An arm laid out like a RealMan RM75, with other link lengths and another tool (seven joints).
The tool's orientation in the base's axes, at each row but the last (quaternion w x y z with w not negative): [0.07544 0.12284 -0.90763 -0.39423]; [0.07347 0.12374 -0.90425 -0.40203]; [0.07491 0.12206 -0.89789 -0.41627]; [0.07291 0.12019 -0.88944 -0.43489]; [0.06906 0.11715 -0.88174 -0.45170]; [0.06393 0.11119 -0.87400 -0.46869]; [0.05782 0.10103 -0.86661 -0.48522]
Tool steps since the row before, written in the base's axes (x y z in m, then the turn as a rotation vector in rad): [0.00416 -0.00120 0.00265 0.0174 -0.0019 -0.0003]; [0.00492 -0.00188 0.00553 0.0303 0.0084 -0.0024]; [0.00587 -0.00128 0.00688 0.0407 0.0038 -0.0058]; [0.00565 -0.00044 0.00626 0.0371 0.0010 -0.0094]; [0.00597 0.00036 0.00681 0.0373 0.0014 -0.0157]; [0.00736 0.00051 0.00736 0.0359 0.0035 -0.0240]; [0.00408 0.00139 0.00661 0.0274 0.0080 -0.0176]
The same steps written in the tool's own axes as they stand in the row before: [-0.00354 0.00047 -0.00361 -0.0162 -0.0043 -0.0052]; [-0.00400 0.00210 -0.00616 -0.0315 -0.0014 0.0005]; [-0.00504 0.00355 -0.00674 -0.0403 -0.0085 -0.0031]; [-0.00515 0.00384 -0.00548 -0.0361 -0.0124 -0.0022]; [-0.00574 0.00488 -0.00504 -0.0365 -0.0173 0.0017]; [-0.00719 0.00542 -0.00525 -0.0358 -0.0230 0.0083]; [-0.00428 0.00586 -0.00311 -0.0285 -0.0142 0.0104]
